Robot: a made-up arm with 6 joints.
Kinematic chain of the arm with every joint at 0, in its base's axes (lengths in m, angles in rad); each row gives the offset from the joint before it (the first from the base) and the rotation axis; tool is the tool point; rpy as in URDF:
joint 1: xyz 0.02 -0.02 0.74 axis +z
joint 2: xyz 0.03 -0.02 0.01 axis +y
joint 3: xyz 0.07 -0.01 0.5 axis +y
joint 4: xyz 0.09 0 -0.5 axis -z
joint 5: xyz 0 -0.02 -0.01 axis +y
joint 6: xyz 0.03 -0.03 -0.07 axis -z
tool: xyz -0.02 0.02 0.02 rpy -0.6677 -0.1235 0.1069
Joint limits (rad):
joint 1: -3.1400..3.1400
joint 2: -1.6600..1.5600
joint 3: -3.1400..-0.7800
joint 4: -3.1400..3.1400
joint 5: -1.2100..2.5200
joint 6: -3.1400..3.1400
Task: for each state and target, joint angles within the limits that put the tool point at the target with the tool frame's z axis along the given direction. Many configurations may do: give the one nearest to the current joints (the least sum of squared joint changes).
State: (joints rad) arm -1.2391 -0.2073 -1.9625 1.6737 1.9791 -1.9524
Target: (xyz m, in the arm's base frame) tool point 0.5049 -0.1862 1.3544 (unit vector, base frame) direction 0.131 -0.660 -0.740
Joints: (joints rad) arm -0.4290 -0.1487 -1.5455 1.9690 2.3638 -2.2592
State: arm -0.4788 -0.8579 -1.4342 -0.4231 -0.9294 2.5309
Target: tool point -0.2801 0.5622 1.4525 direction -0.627 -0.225 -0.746
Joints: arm -1.1306 -1.2667 -1.9573 -0.7937 -0.8409 2.9166
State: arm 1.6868 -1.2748 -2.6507 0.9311 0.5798 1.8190
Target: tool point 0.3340 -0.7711 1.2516 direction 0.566 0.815 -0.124
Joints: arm 1.9070 -1.6572 -2.0398 1.7249 0.5091 2.3342
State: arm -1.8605 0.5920 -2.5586 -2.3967 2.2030 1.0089
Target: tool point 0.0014 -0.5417 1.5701 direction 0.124 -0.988 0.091
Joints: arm -1.4508 -0.0024 -1.9477 -1.9963 2.3825 1.4103
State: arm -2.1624 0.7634 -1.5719 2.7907 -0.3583 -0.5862
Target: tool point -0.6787 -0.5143 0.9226 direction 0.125 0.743 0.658
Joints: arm -2.5317 0.5146 -1.5192 3.0865 0.0706 -0.2332
